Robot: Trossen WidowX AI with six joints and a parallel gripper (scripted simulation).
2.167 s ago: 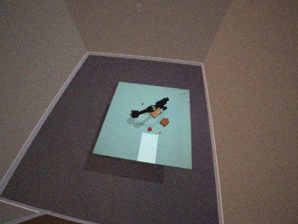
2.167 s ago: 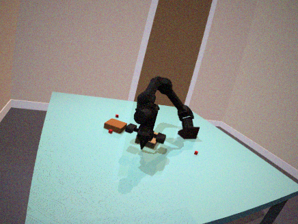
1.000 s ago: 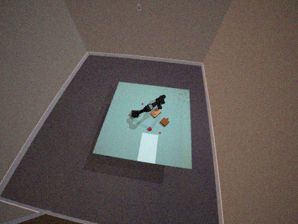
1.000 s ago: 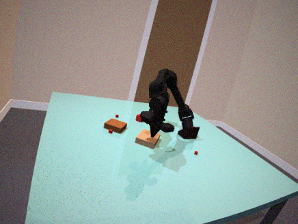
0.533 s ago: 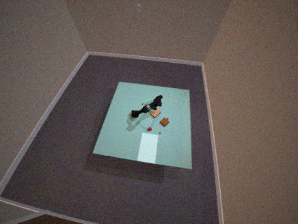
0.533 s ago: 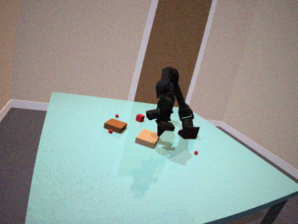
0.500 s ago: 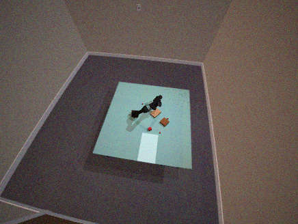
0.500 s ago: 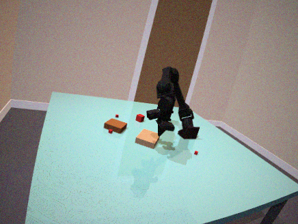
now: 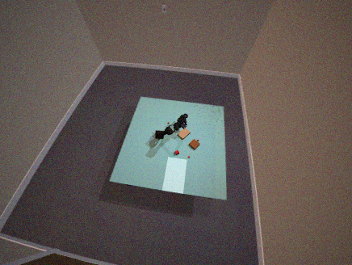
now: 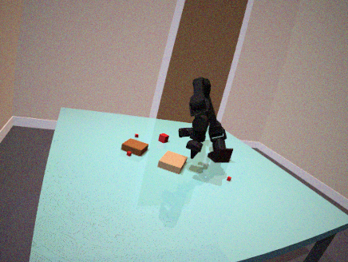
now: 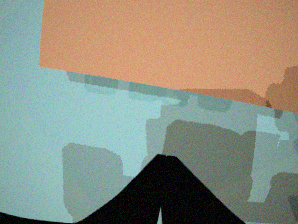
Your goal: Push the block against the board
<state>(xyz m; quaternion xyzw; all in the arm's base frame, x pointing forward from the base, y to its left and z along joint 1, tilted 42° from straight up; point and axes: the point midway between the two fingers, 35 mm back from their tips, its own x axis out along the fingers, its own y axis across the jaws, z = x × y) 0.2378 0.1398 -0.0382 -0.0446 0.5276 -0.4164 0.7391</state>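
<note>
Now: the board 6 cm ahead of my gripper tip, 5 cm to the right of it and 4 cm below it. Round my gripper tip: square block (21 cm ahead, 18 cm to the right, 4 cm below); red cube (33 cm to the right, 4 cm below, 1 cm ahead).
</note>
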